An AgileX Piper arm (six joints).
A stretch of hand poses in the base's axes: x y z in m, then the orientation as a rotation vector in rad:
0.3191, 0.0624, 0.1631, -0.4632, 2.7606, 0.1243
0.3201, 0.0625, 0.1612, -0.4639, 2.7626, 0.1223
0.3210, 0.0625, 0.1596, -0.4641, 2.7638, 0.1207
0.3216, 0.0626, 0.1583, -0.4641, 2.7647, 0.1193
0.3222, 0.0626, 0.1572, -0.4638, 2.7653, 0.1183
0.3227, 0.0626, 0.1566, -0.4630, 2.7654, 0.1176
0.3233, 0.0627, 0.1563, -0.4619, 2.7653, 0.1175
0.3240, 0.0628, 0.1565, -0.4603, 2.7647, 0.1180
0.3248, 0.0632, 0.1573, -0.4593, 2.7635, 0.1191
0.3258, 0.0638, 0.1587, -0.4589, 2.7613, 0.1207
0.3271, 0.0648, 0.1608, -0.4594, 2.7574, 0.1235
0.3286, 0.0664, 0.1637, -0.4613, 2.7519, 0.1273
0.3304, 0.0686, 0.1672, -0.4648, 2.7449, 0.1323
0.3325, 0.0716, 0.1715, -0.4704, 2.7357, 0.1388
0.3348, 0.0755, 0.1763, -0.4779, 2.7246, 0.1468
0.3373, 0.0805, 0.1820, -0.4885, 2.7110, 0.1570
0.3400, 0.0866, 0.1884, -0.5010, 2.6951, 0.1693
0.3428, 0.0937, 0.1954, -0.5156, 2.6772, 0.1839
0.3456, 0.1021, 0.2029, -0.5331, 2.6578, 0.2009
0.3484, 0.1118, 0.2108, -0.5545, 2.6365, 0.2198
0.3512, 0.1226, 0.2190, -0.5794, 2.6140, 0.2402
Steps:
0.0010, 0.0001, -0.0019, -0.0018, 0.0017, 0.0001
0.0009, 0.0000, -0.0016, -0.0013, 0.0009, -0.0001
0.0006, 0.0001, -0.0013, -0.0011, 0.0007, -0.0002
0.0006, 0.0000, -0.0011, -0.0007, 0.0004, -0.0004
0.0005, 0.0000, -0.0006, -0.0004, -0.0001, -0.0006
0.0006, 0.0001, -0.0003, 0.0001, -0.0002, -0.0008
0.0007, 0.0001, 0.0002, 0.0007, -0.0007, -0.0010
0.0008, 0.0004, 0.0008, 0.0011, -0.0011, -0.0005
0.0010, 0.0006, 0.0014, 0.0015, -0.0019, 0.0001
0.0013, 0.0010, 0.0021, 0.0025, -0.0033, 0.0010
0.0015, 0.0016, 0.0029, 0.0033, -0.0046, 0.0022
0.0018, 0.0022, 0.0035, 0.0041, -0.0057, 0.0036
0.0021, 0.0030, 0.0043, 0.0052, -0.0073, 0.0054
0.0023, 0.0039, 0.0048, 0.0063, -0.0087, 0.0071
0.0025, 0.0050, 0.0057, 0.0078, -0.0103, 0.0098
0.0027, 0.0061, 0.0064, 0.0093, -0.0119, 0.0116
0.0028, 0.0071, 0.0070, 0.0110, -0.0130, 0.0137
0.0028, 0.0084, 0.0075, 0.0124, -0.0135, 0.0163
0.0028, 0.0097, 0.0079, 0.0134, -0.0142, 0.0196
0.0028, 0.0108, 0.0082, 0.0140, -0.0143, 0.0226

